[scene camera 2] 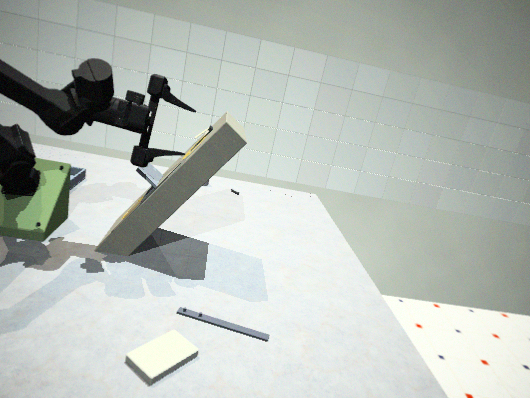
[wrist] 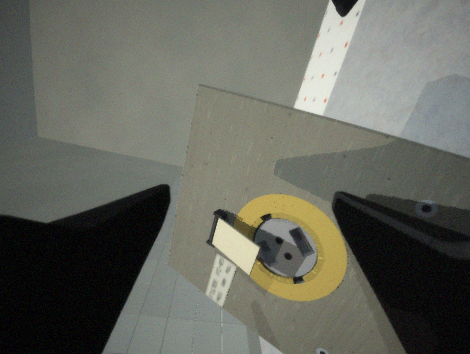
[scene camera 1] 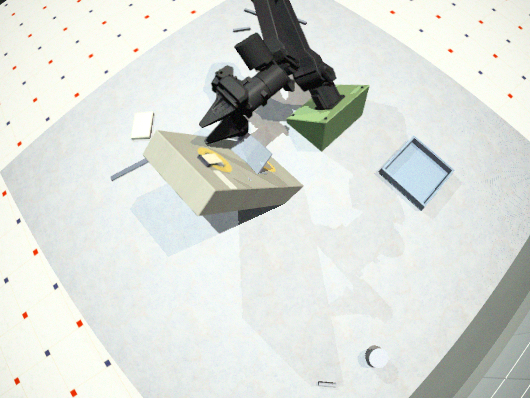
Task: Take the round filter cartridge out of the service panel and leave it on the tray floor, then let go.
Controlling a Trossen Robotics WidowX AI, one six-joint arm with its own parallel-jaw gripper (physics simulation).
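The service panel (scene camera 1: 180, 149) (scene camera 2: 175, 185) (wrist: 225, 140) is a tilted beige box. The round grey filter cartridge (wrist: 287, 227) sits in it inside a yellow ring (scene camera 1: 225, 165) (wrist: 332, 245). A cream flap (scene camera 1: 212, 159) (scene camera 2: 202, 133) (wrist: 236, 246) stands out beside the ring and overlaps the cartridge's edge in the wrist view. My gripper (scene camera 1: 204, 133) (scene camera 2: 189, 132) (wrist: 252, 196) is open and empty, facing the panel close to the ring. In the wrist view the cartridge lies below the line between the fingertips, nearer the right finger. The blue-grey tray (scene camera 1: 402, 190) (scene camera 2: 77, 177) is on the table, right of the green base in scene camera 1.
A blue-grey flap (scene camera 1: 254, 154) (scene camera 2: 149, 176) stands out from the panel's lower half, close to one finger. A green wedge base (scene camera 1: 345, 117) (scene camera 2: 57, 200) is by the arm. A cream block (scene camera 1: 142, 125) (scene camera 2: 162, 355), a grey bar (scene camera 1: 129, 170) (scene camera 2: 222, 324) and a white cylinder (scene camera 1: 377, 357) are on the table.
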